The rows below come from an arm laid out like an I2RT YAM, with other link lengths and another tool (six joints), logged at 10 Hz.
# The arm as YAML. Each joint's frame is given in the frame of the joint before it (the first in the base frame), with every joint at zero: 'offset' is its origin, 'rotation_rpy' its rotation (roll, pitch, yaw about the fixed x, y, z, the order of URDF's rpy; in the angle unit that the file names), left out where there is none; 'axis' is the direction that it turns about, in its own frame. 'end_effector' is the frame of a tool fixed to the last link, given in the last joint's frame.
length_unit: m
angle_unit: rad
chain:
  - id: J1
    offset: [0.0, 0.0, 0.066]
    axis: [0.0, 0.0, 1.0]
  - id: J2
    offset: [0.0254, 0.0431, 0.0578]
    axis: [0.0, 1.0, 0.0]
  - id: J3
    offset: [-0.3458, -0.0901, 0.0]
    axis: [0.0, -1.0, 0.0]
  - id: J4
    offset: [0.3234, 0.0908, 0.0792]
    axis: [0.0, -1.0, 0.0]
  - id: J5
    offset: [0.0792, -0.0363, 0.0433]
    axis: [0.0, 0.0, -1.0]
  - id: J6
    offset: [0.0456, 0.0, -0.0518]
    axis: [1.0, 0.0, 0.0]
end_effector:
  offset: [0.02, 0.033, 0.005]
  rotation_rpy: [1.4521, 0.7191, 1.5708]
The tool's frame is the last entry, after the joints.
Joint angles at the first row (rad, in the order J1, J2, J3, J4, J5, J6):
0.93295, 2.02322, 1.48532, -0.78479, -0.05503, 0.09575
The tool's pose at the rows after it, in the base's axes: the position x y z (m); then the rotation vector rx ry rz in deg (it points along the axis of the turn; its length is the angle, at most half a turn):
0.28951 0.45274 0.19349 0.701 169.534 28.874
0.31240 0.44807 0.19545 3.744 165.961 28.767
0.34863 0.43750 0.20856 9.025 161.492 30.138
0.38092 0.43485 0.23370 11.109 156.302 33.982
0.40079 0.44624 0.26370 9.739 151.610 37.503
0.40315 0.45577 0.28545 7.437 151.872 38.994
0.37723 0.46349 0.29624 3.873 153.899 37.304
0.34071 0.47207 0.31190 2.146 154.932 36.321
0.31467 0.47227 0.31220 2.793 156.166 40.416
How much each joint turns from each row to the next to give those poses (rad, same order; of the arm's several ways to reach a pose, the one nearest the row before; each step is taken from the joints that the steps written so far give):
-0.00753, 0.01622, 0.01118, 0.01549, 0.03755, -0.00319
-0.03390, 0.00740, 0.01612, 0.03105, 0.03952, 0.00064
-0.05894, 0.00405, 0.04040, 0.02432, 0.02762, 0.00531
-0.04375, 0.00607, 0.07158, 0.02605, 0.00752, -0.01364
-0.00948, 0.02216, 0.10794, 0.00181, 0.00842, -0.02383
0.00590, 0.02190, 0.09608, -0.06494, -0.02091, -0.01907
0.04081, -0.02155, 0.00843, -0.06496, 0.00857, -0.00898
0.05940, -0.04458, -0.01450, -0.05159, 0.02319, 0.03108
0.03180, -0.05497, -0.08580, 0.04207, -0.03968, 0.04715

